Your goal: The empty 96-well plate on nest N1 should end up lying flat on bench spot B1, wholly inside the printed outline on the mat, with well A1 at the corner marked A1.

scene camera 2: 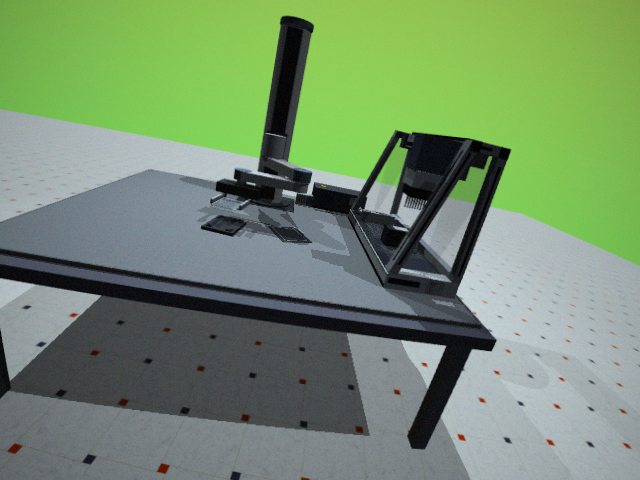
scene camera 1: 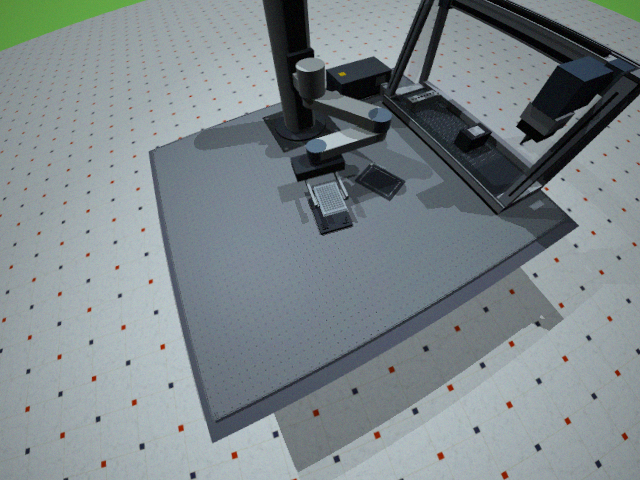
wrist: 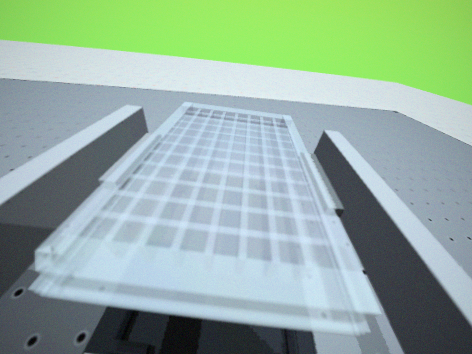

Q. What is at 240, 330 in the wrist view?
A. A dark nest block.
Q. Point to a dark flat pad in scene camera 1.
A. At 378, 180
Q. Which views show my gripper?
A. Scene camera 2, scene camera 1 and the wrist view: all of them.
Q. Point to a clear well plate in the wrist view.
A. At 220, 215
